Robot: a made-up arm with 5 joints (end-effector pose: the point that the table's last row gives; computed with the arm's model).
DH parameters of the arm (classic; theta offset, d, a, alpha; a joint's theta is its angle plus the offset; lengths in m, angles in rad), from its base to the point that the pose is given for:
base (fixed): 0 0 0.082 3.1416
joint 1: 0 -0.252 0.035 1.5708
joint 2: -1.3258 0 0.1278 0
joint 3: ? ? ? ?
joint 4: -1.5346 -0.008 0 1.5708
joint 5: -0.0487 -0.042 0 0
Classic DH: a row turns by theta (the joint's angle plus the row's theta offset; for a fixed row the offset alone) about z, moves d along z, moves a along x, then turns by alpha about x.
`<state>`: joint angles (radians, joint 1 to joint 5).
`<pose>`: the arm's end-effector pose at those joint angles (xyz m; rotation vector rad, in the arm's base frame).
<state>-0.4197 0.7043 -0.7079 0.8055 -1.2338</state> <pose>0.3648 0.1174 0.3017 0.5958 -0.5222 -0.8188</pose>
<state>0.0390 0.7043 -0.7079 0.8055 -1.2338</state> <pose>0.3876 -0.0199 0.3017 0.4807 -0.6708 -1.2518</pose>
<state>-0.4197 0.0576 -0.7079 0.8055 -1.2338</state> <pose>0.2874 0.0829 0.4550 1.0933 -0.9583 -0.7104</pose>
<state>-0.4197 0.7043 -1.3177 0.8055 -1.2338</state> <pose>0.3502 0.1109 0.4019 1.0651 -0.9335 -0.7185</pose>
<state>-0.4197 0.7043 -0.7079 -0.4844 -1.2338</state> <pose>0.3720 0.1206 0.3516 1.5806 -1.3854 -0.5285</pose>
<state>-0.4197 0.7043 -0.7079 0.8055 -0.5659</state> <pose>0.3648 0.1174 0.3017 0.3807 -0.6694 -0.1852</pose>
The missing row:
joint 3: 1.2896 0 0.1381 0
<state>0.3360 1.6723 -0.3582 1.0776 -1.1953</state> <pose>0.2345 -0.0617 0.0478 -0.3983 0.8162 -1.4825</pose>
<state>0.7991 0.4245 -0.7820 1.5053 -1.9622</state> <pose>0.2569 -0.1913 0.3669 0.3413 -0.4926 -2.7530</pose>
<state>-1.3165 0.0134 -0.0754 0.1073 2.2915</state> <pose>0.1519 0.2371 0.3872 0.8869 1.7760 -2.0320</pose>
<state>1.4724 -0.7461 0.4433 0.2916 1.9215</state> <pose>0.0884 -0.1459 0.4105 -1.5824 0.1616 0.3128</pose>
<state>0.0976 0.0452 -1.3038 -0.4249 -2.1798</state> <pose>0.1852 -0.0181 0.5491 -2.7062 1.4972 -0.1602</pose>
